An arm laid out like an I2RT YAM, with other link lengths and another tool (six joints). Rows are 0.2 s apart.
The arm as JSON. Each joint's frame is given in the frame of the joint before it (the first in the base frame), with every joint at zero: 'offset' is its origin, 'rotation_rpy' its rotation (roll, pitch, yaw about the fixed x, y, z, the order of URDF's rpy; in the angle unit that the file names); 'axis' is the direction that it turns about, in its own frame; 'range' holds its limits. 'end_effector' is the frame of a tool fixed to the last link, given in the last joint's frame.
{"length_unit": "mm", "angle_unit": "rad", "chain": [
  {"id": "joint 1", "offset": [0.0, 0.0, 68.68], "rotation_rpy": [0.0, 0.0, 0.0], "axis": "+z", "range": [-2.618, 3.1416]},
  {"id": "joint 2", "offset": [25.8, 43.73, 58.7], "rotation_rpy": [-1.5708, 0.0, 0.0], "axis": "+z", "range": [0.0, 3.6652]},
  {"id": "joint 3", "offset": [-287.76, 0.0, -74.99], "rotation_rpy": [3.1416, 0.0, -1.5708], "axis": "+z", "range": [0.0, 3.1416]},
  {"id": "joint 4", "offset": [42.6, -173.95, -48.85], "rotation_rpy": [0.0, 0.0, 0.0], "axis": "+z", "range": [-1.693, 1.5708]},
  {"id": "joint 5", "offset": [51.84, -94.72, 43.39], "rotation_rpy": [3.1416, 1.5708, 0.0], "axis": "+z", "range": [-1.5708, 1.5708]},
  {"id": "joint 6", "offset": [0.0, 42.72, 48.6], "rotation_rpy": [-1.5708, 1.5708, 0.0], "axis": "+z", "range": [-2.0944, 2.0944]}
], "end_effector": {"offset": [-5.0, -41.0, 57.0], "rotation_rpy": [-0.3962, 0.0, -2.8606]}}
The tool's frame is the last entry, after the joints.
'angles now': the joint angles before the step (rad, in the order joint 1, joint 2, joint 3, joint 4, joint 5, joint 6). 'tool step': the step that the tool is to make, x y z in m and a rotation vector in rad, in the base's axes. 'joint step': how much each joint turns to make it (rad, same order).
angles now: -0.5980 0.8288 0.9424 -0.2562 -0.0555 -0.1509
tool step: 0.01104 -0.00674 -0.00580 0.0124 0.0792 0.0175
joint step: 0.0001 0.0709 0.0489 -0.0527 -0.0110 -0.0370
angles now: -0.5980 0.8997 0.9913 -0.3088 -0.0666 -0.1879
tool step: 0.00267 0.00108 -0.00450 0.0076 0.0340 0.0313
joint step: 0.0001 0.0195 0.0121 -0.0266 -0.0274 -0.0198
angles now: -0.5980 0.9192 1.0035 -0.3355 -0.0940 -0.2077
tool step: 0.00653 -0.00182 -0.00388 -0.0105 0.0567 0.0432
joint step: 0.0000 0.0457 0.0354 -0.0362 -0.0306 -0.0511
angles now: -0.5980 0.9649 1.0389 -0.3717 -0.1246 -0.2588
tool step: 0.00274 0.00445 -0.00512 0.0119 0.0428 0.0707
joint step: 0.0000 0.0268 0.0218 -0.0428 -0.0626 -0.0363
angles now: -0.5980 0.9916 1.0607 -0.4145 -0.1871 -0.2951
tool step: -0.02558 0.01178 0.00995 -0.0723 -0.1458 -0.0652
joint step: 0.0000 -0.1674 -0.1129 0.1129 0.0572 0.0389
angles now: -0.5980 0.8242 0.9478 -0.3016 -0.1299 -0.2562
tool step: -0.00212 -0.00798 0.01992 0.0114 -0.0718 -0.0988
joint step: -0.0001 -0.0038 0.0438 0.0107 0.0903 0.0641
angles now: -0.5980 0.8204 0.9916 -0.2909 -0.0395 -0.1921
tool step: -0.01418 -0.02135 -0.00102 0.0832 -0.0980 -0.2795
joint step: 0.0012 -0.0462 -0.0515 0.0252 0.2660 0.1541
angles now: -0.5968 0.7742 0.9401 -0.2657 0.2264 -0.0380
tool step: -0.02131 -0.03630 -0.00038 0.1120 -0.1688 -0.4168
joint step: -0.0004 0.0050 -0.0320 0.0076 0.3945 0.2549
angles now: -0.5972 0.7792 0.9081 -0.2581 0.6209 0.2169
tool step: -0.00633 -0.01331 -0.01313 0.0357 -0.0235 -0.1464
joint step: 0.0000 0.0190 -0.0428 0.0074 0.1381 0.0842
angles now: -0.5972 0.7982 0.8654 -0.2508 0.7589 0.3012
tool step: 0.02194 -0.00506 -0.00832 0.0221 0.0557 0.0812
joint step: 0.0012 0.0733 -0.0072 0.0472 -0.0759 -0.0382
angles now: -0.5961 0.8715 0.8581 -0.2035 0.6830 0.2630
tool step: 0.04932 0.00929 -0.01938 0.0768 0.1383 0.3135
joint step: 0.0230 0.1430 0.0419 -0.0034 -0.2769 -0.1037
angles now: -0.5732 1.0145 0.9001 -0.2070 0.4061 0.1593
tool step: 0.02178 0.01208 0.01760 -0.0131 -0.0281 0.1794
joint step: 0.0218 0.0446 0.0655 0.0246 -0.1518 -0.0450
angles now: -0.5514 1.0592 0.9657 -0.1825 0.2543 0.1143
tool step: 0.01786 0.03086 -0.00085 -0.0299 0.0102 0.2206
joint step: 0.0912 0.0076 -0.0122 0.0381 -0.1167 -0.0653
